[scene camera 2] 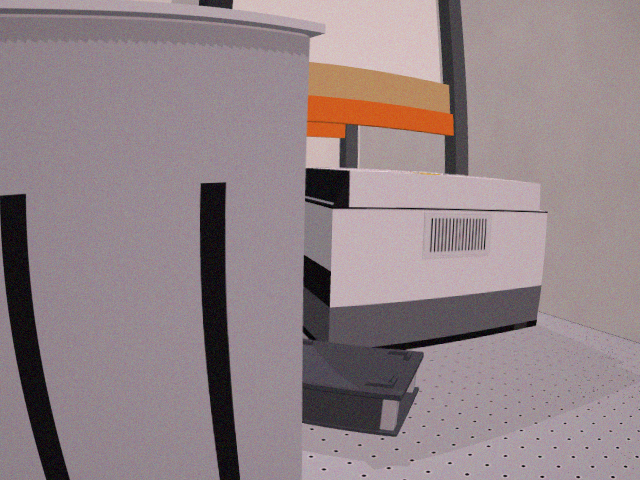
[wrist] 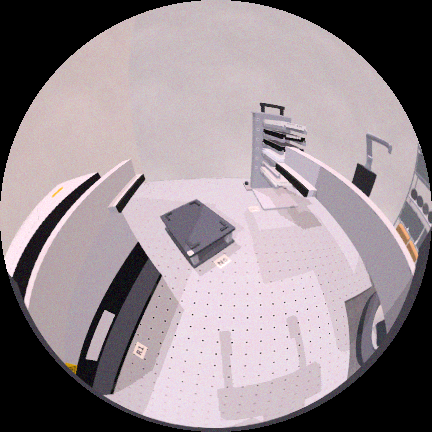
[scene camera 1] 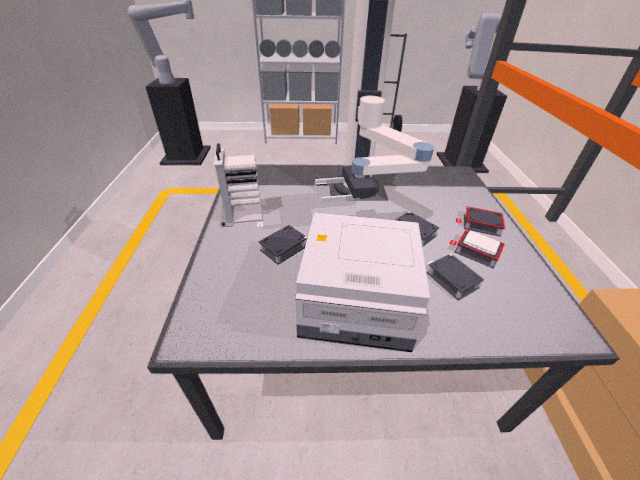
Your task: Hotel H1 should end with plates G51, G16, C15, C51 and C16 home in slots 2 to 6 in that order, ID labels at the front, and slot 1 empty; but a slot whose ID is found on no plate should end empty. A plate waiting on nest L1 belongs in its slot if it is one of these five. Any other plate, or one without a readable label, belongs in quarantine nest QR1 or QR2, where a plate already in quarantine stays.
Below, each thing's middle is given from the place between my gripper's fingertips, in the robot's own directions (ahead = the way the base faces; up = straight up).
Scene:
Right now my hand is 340 mm short of the white instrument (scene camera 2: 375, 256), 140 mm to the right of it and 140 mm above it.

